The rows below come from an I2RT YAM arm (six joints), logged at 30 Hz.
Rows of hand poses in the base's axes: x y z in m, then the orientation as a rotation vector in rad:
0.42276 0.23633 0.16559 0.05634 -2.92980 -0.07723
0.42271 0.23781 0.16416 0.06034 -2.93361 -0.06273
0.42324 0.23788 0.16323 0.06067 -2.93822 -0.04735
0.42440 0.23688 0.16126 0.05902 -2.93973 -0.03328
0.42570 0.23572 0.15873 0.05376 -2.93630 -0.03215
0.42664 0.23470 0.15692 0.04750 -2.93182 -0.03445
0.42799 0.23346 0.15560 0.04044 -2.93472 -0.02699
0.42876 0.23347 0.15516 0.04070 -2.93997 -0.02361
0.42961 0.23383 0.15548 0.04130 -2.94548 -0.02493
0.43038 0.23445 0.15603 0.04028 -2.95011 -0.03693
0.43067 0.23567 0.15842 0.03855 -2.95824 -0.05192
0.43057 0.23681 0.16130 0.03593 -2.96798 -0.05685
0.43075 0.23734 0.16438 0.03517 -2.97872 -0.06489
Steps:
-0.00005 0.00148 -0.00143 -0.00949 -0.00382 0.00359
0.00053 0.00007 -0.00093 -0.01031 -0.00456 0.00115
0.00116 -0.00100 -0.00197 -0.00957 -0.00148 -0.00019
0.00130 -0.00116 -0.00253 -0.00116 0.00356 -0.00338
0.00094 -0.00102 -0.00181 0.00107 0.00463 -0.00428
0.00135 -0.00124 -0.00132 -0.00551 -0.00275 -0.00429
0.00077 0.00001 -0.00044 -0.00222 -0.00526 0.00032
0.00085 0.00036 0.00032 0.00097 -0.00552 0.00022
0.00077 0.00062 0.00055 0.00803 -0.00461 -0.00156
0.00029 0.00122 0.00239 0.00997 -0.00816 -0.00229
-0.00010 0.00114 0.00288 0.00314 -0.00972 -0.00230
0.00018 0.00053 0.00308 0.00530 -0.01081 -0.00125

